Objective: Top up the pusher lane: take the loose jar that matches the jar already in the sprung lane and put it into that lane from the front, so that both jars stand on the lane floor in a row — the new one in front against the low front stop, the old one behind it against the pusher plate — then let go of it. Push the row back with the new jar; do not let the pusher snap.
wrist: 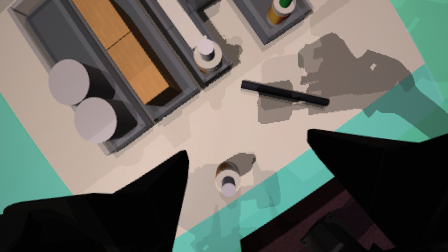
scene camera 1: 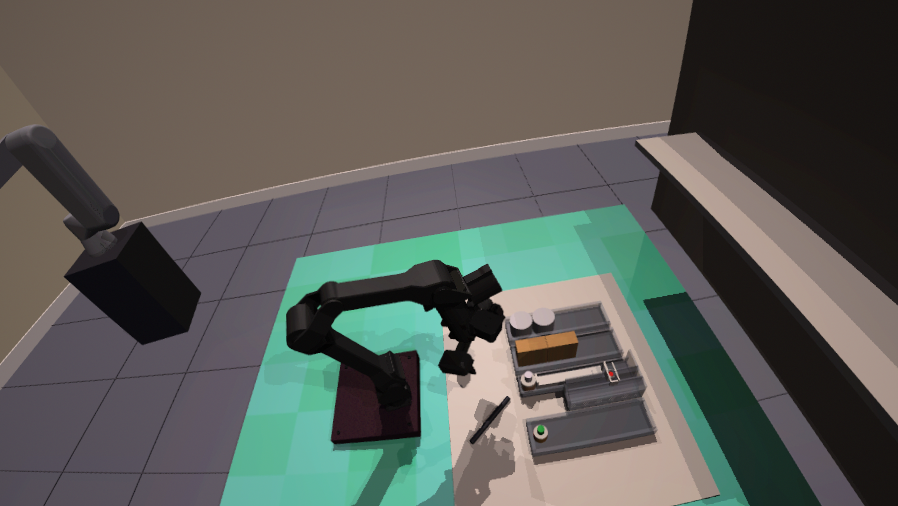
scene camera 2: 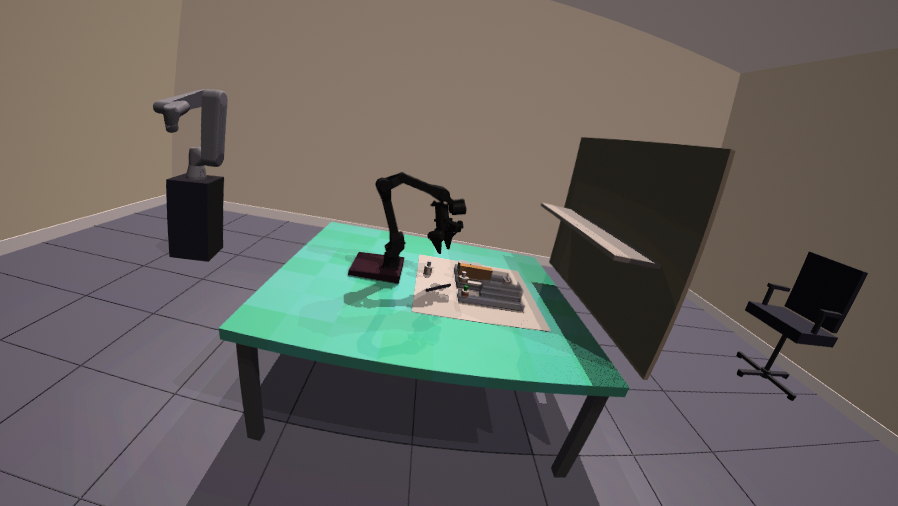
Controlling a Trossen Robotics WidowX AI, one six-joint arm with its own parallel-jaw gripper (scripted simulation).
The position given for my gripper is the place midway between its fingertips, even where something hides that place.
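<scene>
My gripper is open and holds nothing; I see the gripper (scene camera 1: 480, 356) (wrist: 247, 145) (scene camera 2: 444, 251) from the scene cameras and in the wrist view. There is a beige mat (scene camera 2: 443, 302), and the wrist view gives me the mat (wrist: 353, 60) too. I also see a black pen (wrist: 248, 85) and a sprung lane (scene camera 1: 579, 392).
</scene>
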